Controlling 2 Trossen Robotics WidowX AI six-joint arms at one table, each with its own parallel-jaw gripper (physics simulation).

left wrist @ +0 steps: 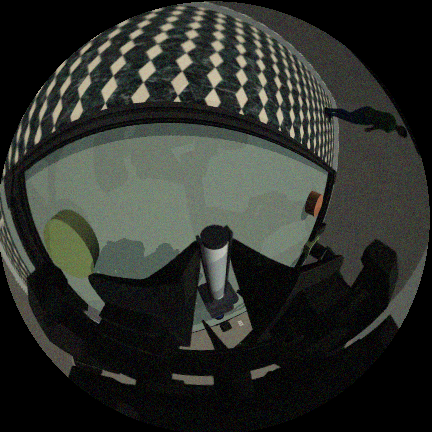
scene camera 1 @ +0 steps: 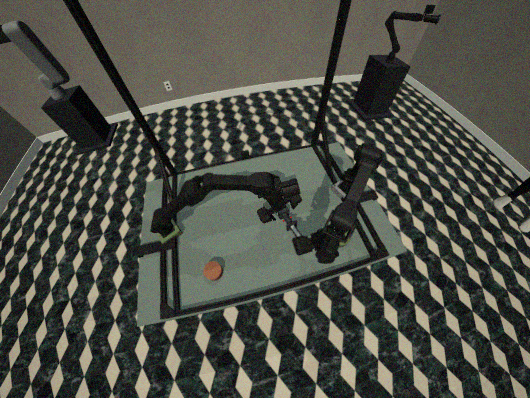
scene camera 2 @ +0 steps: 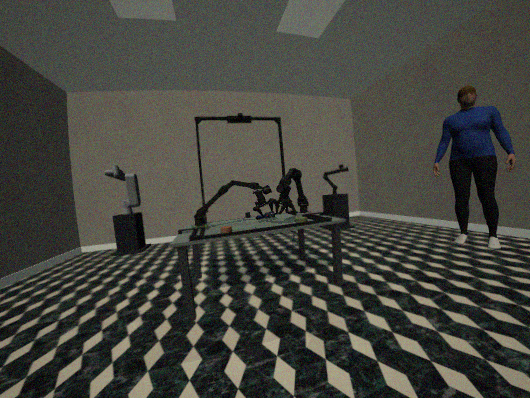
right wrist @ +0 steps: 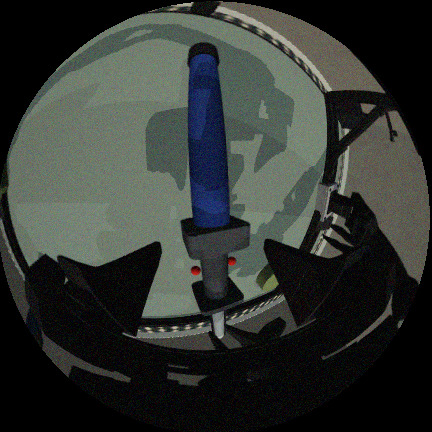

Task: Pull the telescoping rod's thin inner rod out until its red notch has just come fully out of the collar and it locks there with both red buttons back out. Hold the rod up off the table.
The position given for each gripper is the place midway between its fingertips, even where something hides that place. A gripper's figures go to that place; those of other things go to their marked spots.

Labels:
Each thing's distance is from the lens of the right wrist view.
left gripper (right wrist: pixel 214 326): 25 cm
right gripper (right wrist: pixel 212 246): 10 cm
telescoping rod (right wrist: pixel 211 233): 8 cm

